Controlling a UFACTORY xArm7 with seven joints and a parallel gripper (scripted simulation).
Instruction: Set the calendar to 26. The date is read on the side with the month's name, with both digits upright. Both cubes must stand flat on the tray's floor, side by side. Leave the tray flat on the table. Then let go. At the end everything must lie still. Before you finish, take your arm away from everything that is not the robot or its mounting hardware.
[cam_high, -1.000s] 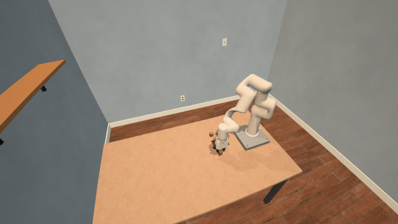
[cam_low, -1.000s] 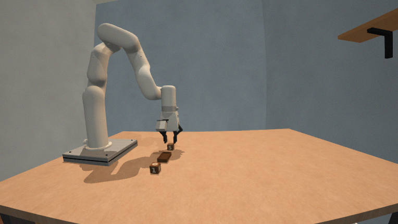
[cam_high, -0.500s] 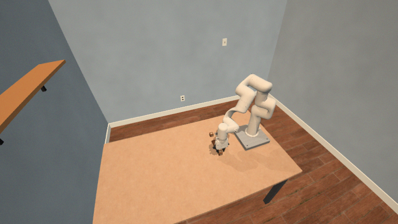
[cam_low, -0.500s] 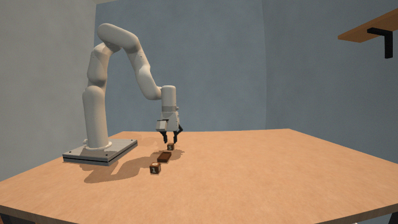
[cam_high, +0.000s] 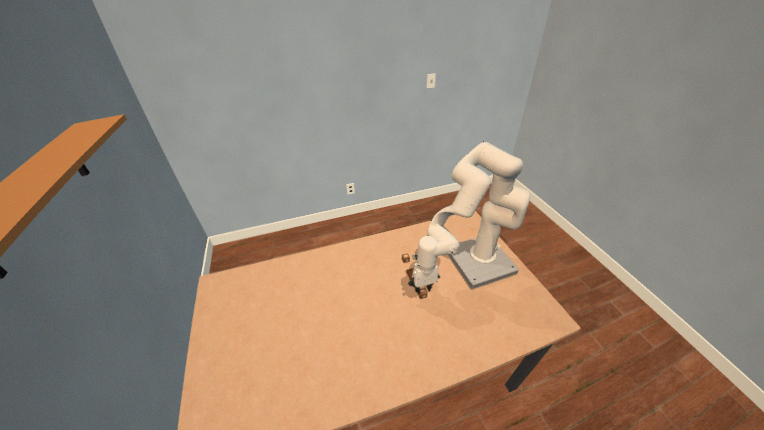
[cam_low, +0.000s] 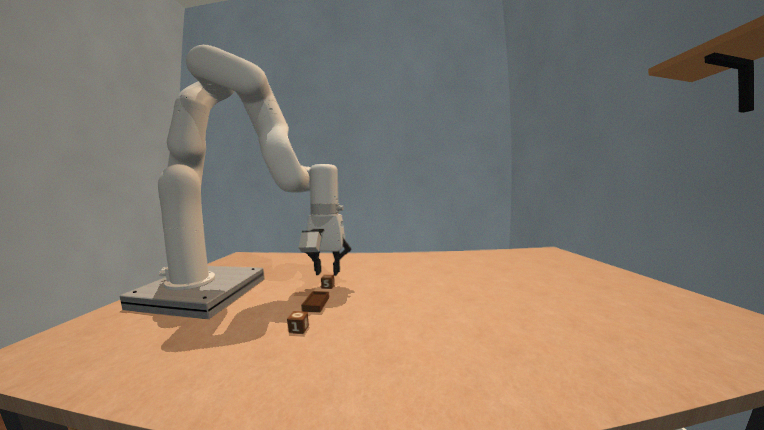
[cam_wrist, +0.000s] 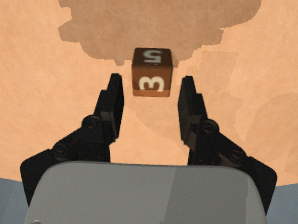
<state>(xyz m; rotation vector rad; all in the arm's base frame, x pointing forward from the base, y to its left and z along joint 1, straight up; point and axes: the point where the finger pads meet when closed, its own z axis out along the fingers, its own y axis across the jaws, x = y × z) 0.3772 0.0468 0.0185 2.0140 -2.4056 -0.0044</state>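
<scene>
My hand is 20 mm past the brown tray, 110 mm to the left of it and 50 mm above it. From my hand the other things lie so: brown cube: 40 mm behind, 220 mm to the right, 40 mm below.
</scene>
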